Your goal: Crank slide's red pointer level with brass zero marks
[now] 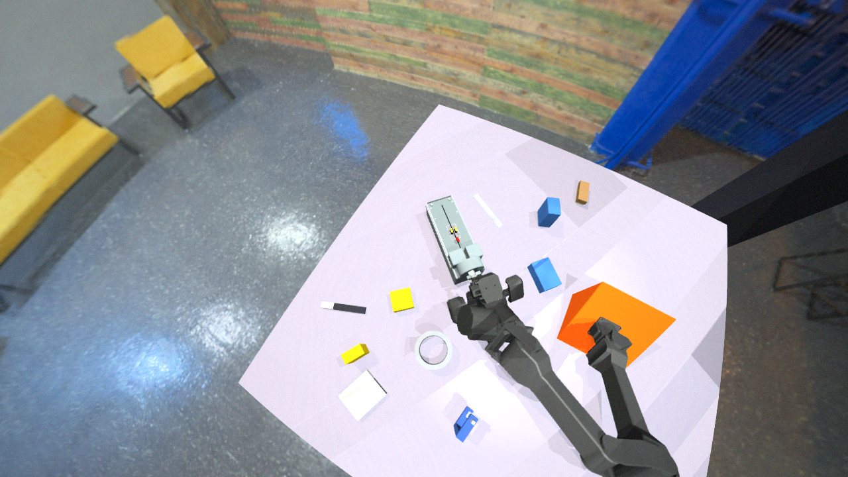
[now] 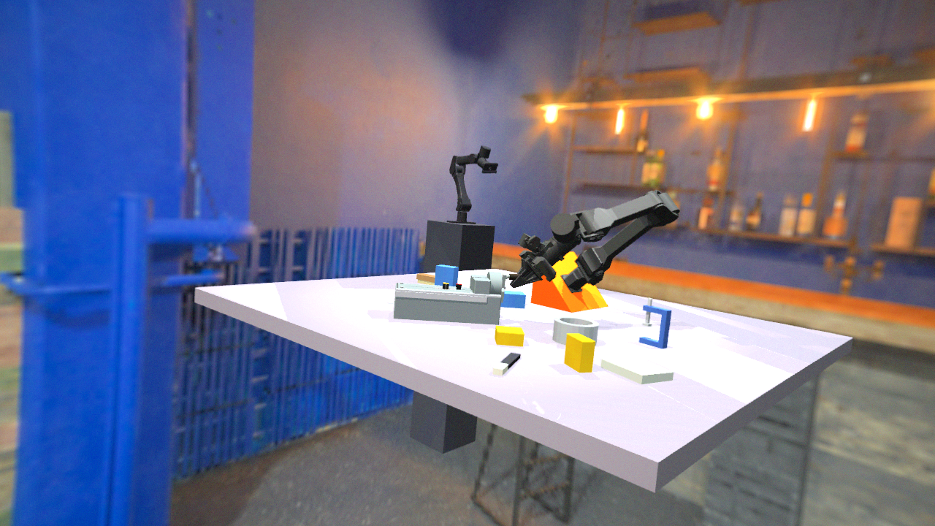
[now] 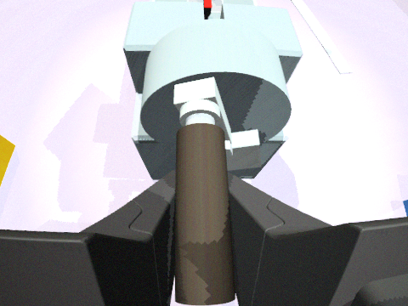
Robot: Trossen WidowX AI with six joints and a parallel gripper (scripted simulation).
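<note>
My gripper tip is 90 mm short of the red pointer, 90 mm to the left of it and 10 mm above it. Also, from my gripper tip: brown crank handle: 10 mm behind, 10 mm to the left, 20 mm above; metal strip: 60 mm ahead, 280 mm to the right, 90 mm below; blue clamp: 150 mm behind, 320 mm to the left, 40 mm below.
</note>
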